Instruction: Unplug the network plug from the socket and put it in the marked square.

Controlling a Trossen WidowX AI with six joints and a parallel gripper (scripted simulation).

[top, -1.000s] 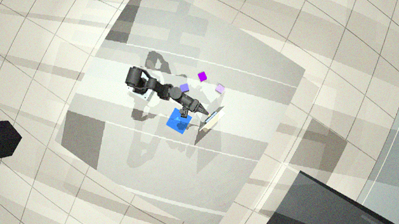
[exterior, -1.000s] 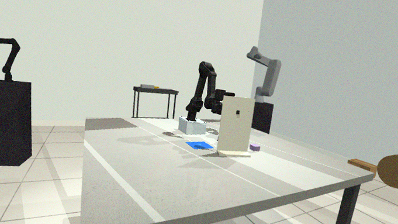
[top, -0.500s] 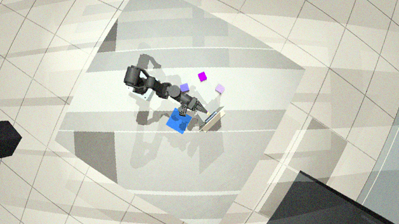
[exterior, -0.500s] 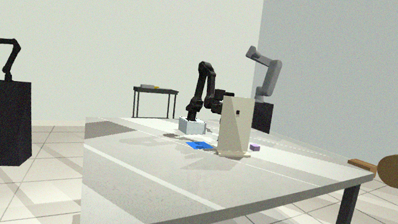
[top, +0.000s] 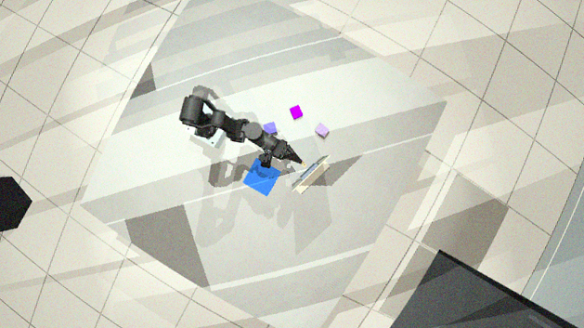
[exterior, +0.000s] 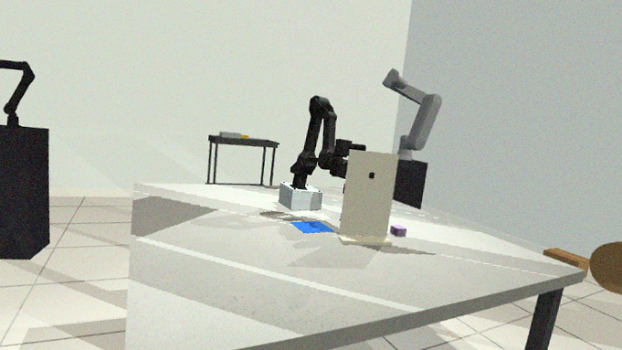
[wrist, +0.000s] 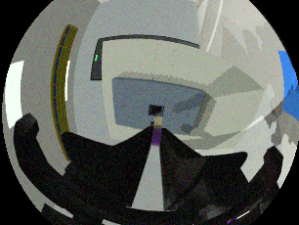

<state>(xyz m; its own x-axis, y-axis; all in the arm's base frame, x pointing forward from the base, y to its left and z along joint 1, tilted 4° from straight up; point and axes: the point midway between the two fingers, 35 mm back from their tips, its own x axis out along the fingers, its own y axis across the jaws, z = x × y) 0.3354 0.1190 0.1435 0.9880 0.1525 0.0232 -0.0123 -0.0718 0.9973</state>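
Now: gripper tip 8 cm past the blue marked square, 15 cm to the left of it and 22 cm above it. Round my gripper tip: cream panel (5 cm ahead, 1 cm to the right, 8 cm below); then plug (1 cm ahead).
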